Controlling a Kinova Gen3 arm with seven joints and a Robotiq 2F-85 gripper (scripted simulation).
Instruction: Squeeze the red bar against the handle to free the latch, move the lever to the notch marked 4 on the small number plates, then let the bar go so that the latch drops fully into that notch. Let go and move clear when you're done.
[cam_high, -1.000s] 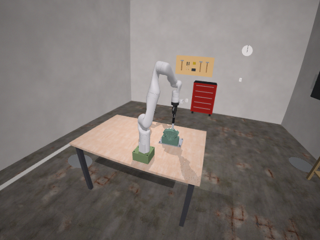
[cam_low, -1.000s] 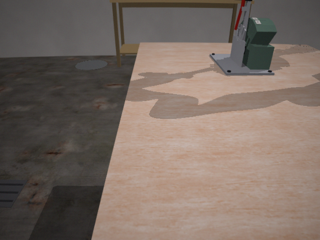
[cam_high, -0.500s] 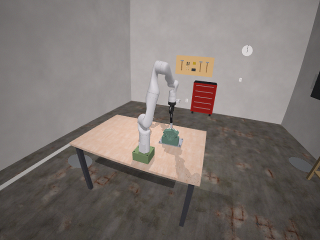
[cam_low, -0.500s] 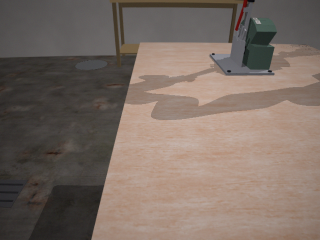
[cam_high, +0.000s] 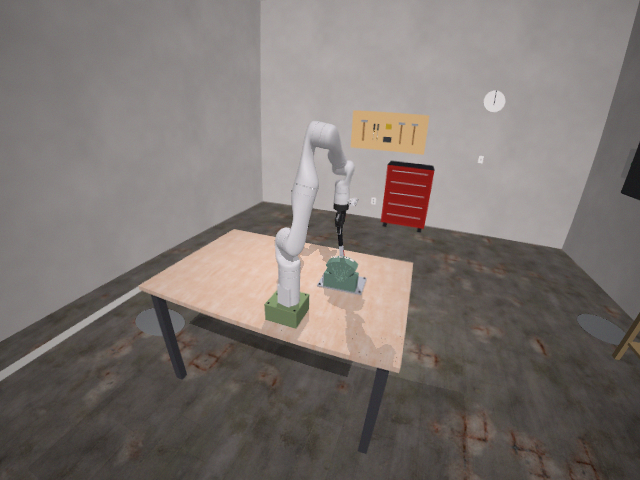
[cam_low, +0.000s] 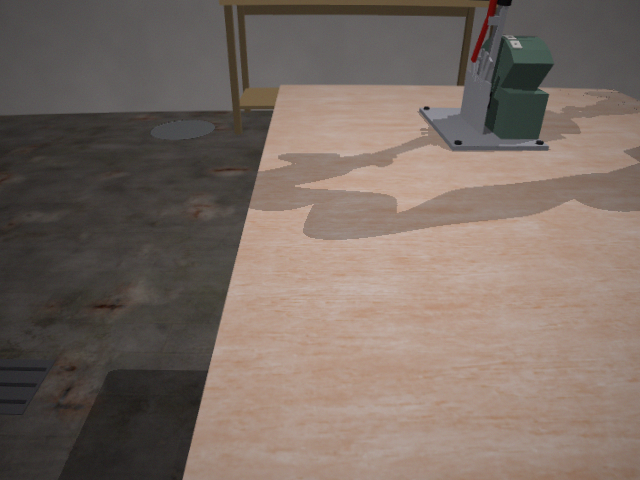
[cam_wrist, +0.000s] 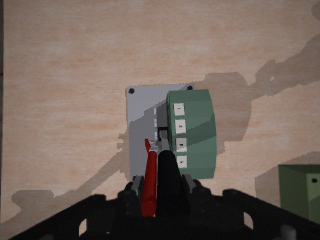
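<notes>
Now: the red bar 20 mm ahead of my hand, 10 mm to the right of it and 110 mm below it.
</notes>
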